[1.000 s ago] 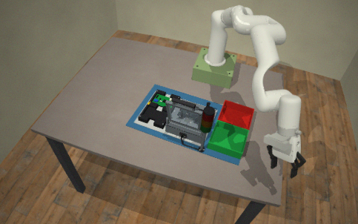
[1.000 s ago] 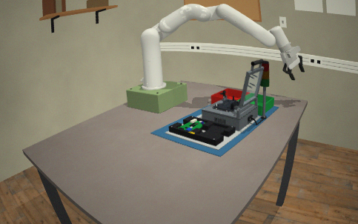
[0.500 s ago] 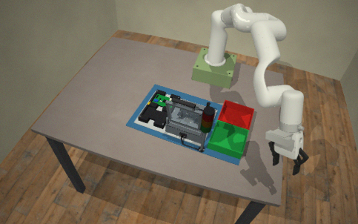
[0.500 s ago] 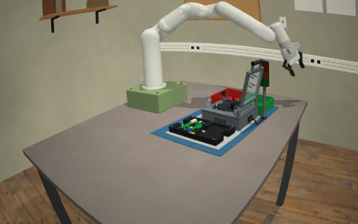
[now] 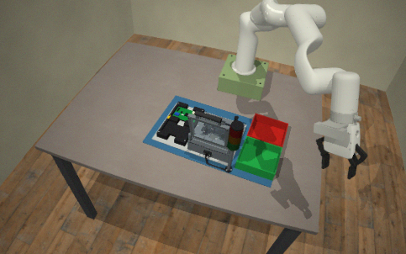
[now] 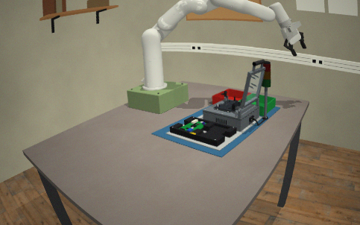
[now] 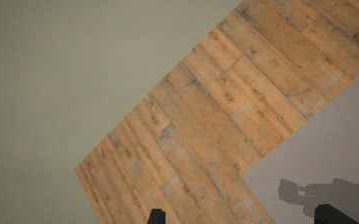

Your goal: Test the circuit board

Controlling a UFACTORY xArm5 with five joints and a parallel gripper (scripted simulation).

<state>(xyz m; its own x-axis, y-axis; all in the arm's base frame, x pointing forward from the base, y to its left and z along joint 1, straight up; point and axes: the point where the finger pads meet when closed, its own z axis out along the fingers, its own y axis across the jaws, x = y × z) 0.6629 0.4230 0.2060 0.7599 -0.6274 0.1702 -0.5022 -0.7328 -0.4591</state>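
Now: the green circuit board 30 cm behind my hand, 59 cm to the right of it and 27 cm below it. The rest, counted from my hand: green bin: 18 cm behind, 23 cm to the right, 28 cm below; then clear lid: 11 cm behind, 43 cm to the right, 11 cm below; then red bin: 33 cm behind, 22 cm to the right, 28 cm below.
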